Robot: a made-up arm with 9 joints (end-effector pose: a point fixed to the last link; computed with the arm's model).
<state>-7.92 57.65 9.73 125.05 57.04 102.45 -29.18 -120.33 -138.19</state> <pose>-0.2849 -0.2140 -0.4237 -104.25 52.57 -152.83</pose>
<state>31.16 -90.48 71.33 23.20 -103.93 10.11 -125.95 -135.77 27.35</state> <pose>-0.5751 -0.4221 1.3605 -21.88 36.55 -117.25</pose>
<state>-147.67 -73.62 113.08 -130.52 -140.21 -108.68 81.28 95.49 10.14</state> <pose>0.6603 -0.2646 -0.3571 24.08 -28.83 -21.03</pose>
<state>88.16 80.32 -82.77 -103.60 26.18 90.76 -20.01 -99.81 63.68</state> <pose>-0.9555 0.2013 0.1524 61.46 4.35 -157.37</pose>
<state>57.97 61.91 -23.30 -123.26 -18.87 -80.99 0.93 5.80 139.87</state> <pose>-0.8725 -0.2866 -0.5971 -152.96 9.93 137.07</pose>
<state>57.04 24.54 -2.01 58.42 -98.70 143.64 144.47 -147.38 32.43</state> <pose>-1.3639 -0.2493 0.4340 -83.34 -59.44 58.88</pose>
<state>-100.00 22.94 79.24 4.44 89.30 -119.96 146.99 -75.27 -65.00</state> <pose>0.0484 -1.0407 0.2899 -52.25 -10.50 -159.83</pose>
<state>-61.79 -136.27 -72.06 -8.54 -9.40 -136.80 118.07 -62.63 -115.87</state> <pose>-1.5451 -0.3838 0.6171 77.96 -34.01 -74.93</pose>
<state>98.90 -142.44 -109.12 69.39 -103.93 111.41 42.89 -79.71 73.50</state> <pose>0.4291 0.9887 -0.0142 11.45 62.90 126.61</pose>
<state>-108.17 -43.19 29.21 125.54 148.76 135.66 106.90 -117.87 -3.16</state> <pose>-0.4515 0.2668 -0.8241 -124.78 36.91 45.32</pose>
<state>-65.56 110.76 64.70 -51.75 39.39 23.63 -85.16 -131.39 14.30</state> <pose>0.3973 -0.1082 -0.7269 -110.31 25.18 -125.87</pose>
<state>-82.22 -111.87 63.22 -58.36 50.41 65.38 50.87 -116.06 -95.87</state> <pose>-0.7991 0.1446 -1.1101 -163.80 38.07 -49.64</pose>
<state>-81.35 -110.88 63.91 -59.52 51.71 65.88 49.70 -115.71 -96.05</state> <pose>-0.8209 0.1640 -1.0878 -162.33 40.56 -47.93</pose>
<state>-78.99 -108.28 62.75 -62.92 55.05 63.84 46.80 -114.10 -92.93</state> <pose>-0.8837 0.1214 -1.0338 -165.80 43.54 -48.66</pose>
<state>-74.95 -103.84 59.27 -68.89 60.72 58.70 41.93 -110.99 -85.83</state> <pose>-0.9726 0.0045 -0.9400 -175.90 46.46 -53.33</pose>
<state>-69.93 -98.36 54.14 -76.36 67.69 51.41 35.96 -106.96 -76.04</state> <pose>-1.0419 -0.1537 -0.8193 169.41 47.73 -61.21</pose>
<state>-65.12 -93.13 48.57 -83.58 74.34 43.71 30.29 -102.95 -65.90</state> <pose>-1.0660 -0.3028 -0.7055 155.16 46.48 -68.93</pose>
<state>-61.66 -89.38 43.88 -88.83 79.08 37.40 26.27 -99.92 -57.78</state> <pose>-1.0569 -0.4083 -0.6286 145.74 43.74 -73.46</pose>
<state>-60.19 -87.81 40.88 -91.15 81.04 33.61 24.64 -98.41 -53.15</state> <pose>-1.0364 -0.4647 -0.5970 142.27 40.99 -74.36</pose>
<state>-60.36 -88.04 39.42 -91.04 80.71 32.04 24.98 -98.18 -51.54</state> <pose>-1.0156 -0.4876 -0.5980 142.92 38.64 -73.00</pose>
